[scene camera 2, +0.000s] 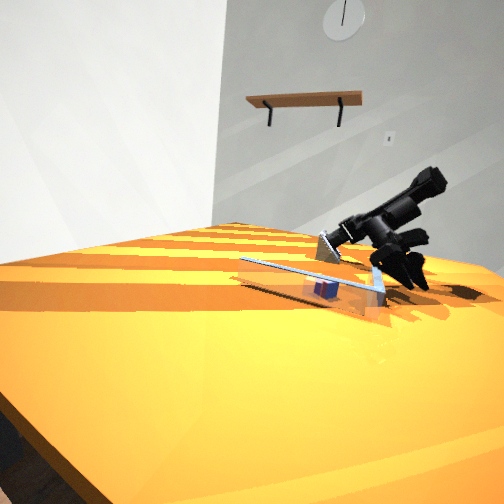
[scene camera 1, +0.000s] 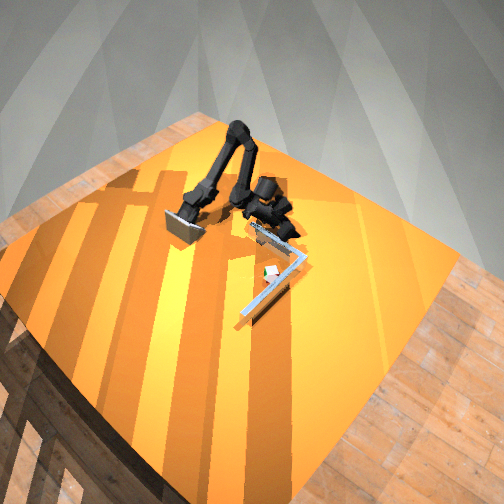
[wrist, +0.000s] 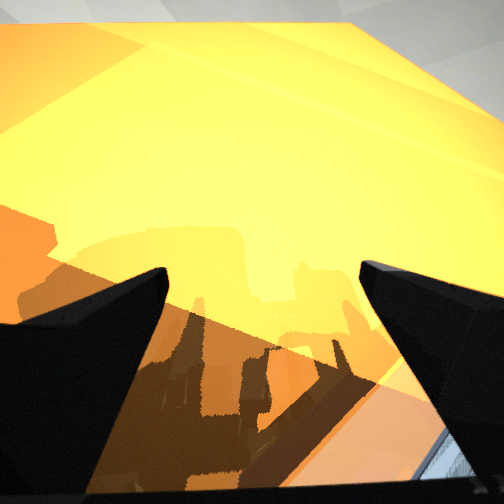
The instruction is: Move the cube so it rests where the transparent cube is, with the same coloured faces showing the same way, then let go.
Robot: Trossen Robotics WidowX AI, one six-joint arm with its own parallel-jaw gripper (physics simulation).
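Observation:
The small cube [scene camera 1: 270,272] sits on the orange table inside the corner of an L-shaped grey rail [scene camera 1: 275,283]; it shows white, green and red from above and a blue face in the side view [scene camera 2: 323,289]. I cannot make out the transparent cube. My gripper [scene camera 1: 288,231] hangs low behind the rail's corner, apart from the cube, jaws open and empty; it also shows in the side view [scene camera 2: 403,268]. The wrist view shows only both black fingers [wrist: 262,330] spread wide over bare table and shadow.
The arm's base [scene camera 1: 185,226] stands at the back of the table. The rail's long leg [scene camera 2: 300,270] runs across the table toward the front. A wall shelf [scene camera 2: 303,100] is far behind. Wooden floor surrounds the table.

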